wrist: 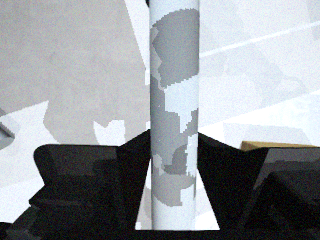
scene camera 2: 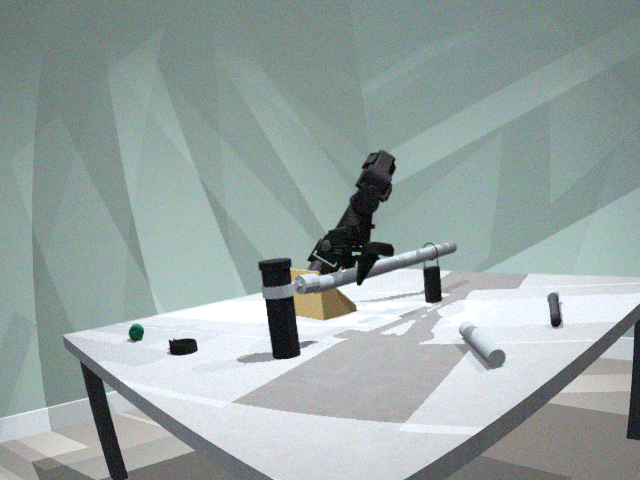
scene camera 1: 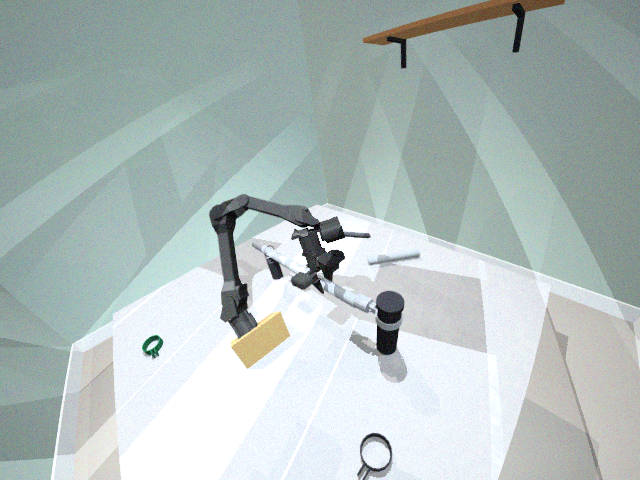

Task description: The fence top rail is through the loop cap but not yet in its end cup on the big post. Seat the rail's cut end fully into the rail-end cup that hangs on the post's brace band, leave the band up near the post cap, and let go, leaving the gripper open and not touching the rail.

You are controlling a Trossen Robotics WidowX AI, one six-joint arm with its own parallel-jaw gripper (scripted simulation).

Scene:
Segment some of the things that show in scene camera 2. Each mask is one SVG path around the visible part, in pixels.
My gripper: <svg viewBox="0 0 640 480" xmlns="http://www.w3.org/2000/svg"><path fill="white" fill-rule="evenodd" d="M348 217L348 221L344 221L344 227L328 231L329 240L325 240L322 243L321 251L332 252L333 256L336 256L340 261L342 270L355 267L356 261L358 261L357 286L362 286L373 266L380 260L379 255L393 257L394 248L392 244L370 242L371 229L375 229L372 219Z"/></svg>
A grey tube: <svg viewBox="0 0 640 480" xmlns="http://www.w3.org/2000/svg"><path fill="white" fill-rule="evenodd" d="M463 322L459 327L460 335L491 367L500 367L506 360L505 352L498 345L495 345L487 335L484 335L475 324L472 324L470 321Z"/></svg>

